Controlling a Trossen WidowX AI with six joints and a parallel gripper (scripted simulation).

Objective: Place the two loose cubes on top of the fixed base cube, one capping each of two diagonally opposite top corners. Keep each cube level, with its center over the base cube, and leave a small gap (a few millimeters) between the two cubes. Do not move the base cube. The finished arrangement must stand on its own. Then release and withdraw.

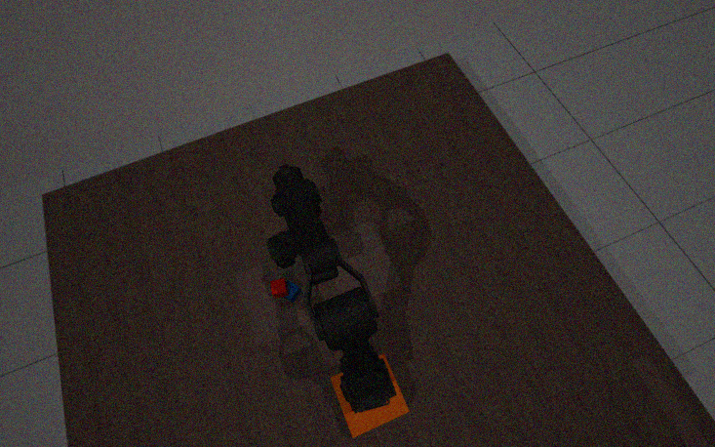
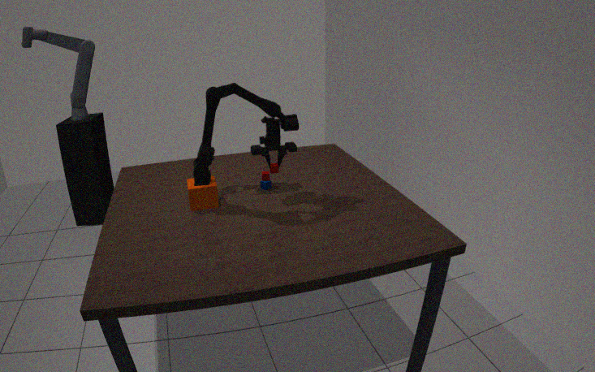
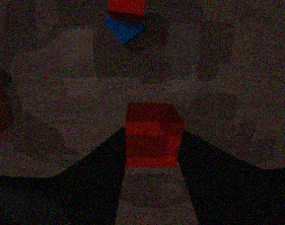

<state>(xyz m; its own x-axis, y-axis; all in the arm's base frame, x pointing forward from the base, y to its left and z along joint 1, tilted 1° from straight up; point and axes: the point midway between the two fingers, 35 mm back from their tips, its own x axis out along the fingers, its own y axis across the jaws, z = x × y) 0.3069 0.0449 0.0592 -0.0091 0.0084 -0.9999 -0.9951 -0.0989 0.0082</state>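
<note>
Now: the blue base cube 30 mm behind my gripper tip, 80 mm to the left of it and 110 mm below it.
</note>
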